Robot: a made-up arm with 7 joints.
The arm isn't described. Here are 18 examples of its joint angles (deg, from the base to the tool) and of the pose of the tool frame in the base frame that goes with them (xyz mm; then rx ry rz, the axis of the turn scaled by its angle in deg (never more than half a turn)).
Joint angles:
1: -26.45 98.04 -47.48 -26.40 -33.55 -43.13 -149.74
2: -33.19 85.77 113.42 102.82 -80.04 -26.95 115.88
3: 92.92 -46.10 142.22 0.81 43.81 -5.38 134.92
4: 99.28 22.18 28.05 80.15 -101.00 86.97 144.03
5: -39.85 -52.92 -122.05 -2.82 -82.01 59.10 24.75
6: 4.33 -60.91 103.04 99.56 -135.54 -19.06 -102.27
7: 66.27 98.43 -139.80 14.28 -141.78 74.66 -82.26
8: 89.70 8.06 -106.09 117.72 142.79 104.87 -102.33
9: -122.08 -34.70 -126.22 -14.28 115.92 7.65 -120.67
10: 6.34 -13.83 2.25 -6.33 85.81 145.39 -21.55
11: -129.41 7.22 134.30 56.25 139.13 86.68 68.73
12: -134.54 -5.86 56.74 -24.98 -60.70 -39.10 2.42
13: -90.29 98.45 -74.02 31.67 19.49 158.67 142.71
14: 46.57 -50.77 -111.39 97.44 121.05 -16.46 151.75
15: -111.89 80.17 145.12 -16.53 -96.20 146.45 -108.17
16: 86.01 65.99 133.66 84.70 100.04 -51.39 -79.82
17: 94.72 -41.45 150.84 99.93 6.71 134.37 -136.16
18: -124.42 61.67 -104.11 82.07 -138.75 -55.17 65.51
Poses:
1: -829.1 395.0 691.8 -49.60 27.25 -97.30
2: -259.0 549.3 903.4 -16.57 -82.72 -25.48
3: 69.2 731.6 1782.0 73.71 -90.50 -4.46
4: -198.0 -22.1 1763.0 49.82 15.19 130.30
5: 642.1 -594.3 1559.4 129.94 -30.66 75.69
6: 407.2 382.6 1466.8 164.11 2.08 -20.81
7: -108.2 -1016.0 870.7 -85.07 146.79 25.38
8: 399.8 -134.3 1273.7 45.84 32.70 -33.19
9: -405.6 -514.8 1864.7 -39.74 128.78 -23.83
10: 238.3 -171.6 1922.7 91.55 -96.37 5.26
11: 385.6 186.7 1722.1 -154.59 -18.81 -40.24
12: -236.5 250.8 1955.6 45.62 -8.75 -124.54
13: -199.4 864.3 855.7 -117.73 -34.99 69.95
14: 639.3 -169.5 1446.8 -128.43 -34.65 43.07
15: 9.4 890.8 1225.1 52.05 107.74 59.37
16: -161.8 -646.5 905.3 60.74 -8.14 1.36
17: -125.4 190.4 1710.9 75.49 -79.28 112.90
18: -23.9 830.6 1286.4 -42.03 5.00 -12.35
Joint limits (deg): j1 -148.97..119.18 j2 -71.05..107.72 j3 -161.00..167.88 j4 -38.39..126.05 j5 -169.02..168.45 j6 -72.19..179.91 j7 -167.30..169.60
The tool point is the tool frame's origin. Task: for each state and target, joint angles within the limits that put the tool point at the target. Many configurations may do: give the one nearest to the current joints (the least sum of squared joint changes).
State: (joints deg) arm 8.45 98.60 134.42 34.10 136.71 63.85 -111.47
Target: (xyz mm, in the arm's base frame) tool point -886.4 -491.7 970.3
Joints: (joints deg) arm 29.15 84.21 137.33 11.53 138.29 55.58 -111.87
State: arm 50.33 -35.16 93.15 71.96 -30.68 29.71 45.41
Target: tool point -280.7 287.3 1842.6
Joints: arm 98.87 -24.74 96.25 58.60 -33.06 32.71 46.03
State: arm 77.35 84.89 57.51 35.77 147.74 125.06 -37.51
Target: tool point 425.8 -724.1 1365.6
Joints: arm 119.18 78.12 34.36 14.79 130.99 126.54 -37.57
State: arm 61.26 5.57 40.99 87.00 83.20 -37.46 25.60
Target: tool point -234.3 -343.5 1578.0
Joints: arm 92.41 47.39 54.50 75.82 86.07 -43.04 26.43
